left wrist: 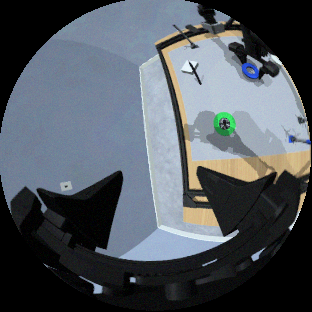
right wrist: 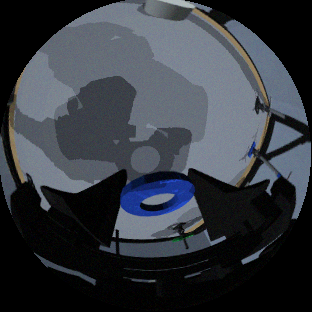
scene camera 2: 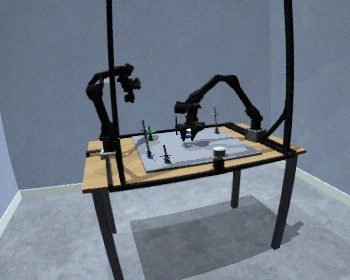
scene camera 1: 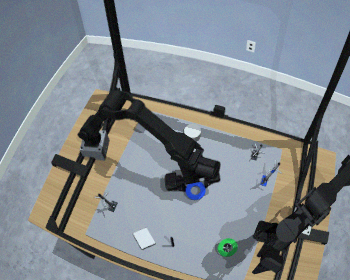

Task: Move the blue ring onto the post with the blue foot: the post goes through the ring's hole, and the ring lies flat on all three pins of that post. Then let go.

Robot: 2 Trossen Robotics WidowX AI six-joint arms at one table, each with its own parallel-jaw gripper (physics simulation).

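The blue ring is held above the middle of the grey mat, tilted in the right wrist view. My right gripper is shut on it, one finger at each side. The post with the blue foot stands upright near the mat's edge, at the right of scene camera 1, well apart from the ring. Its pins are too small to tell apart. My left gripper is open and empty, high above its table end.
A green ring sits around another post. Dark-footed posts stand near the mat's edges. A white round block, a white square block and a thin black rod are there too.
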